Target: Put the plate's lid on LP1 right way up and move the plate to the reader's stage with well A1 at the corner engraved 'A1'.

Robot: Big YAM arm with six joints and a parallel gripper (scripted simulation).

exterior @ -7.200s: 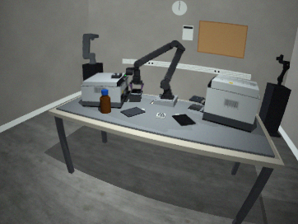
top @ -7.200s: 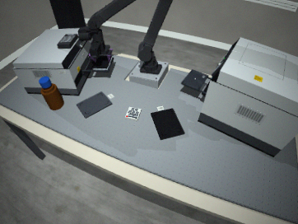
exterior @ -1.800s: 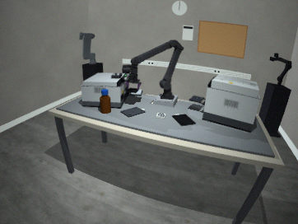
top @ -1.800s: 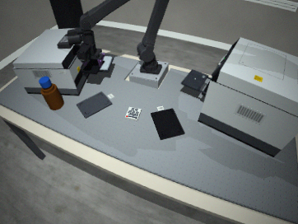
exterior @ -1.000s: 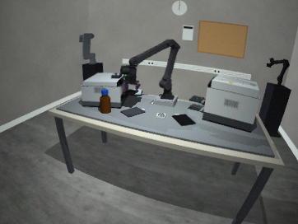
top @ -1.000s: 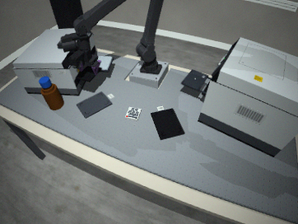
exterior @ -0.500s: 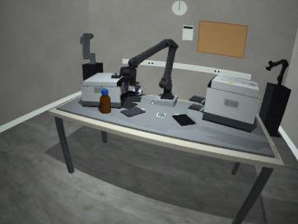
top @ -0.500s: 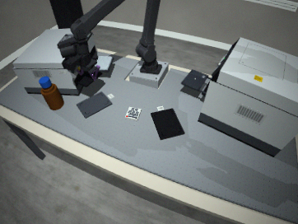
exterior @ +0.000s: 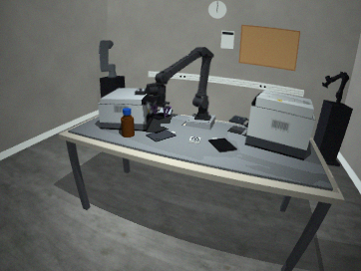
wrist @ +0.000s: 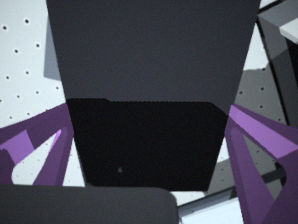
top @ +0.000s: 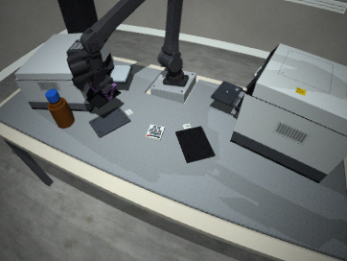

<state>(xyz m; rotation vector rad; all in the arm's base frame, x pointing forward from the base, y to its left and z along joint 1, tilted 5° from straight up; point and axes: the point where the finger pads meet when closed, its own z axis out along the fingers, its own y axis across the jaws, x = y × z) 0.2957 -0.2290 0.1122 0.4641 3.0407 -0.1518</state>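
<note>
Right now the LP1 pad is 13 cm below my hand, 3 cm ahead of it and 2 cm to the left of it. The rest, counted from my hand: label 13 cm below, 8 cm to the left, 5 cm behind; lidded plate right at my hand; brown capped bottle 19 cm to the right, 10 cm ahead, 2 cm below.
</note>
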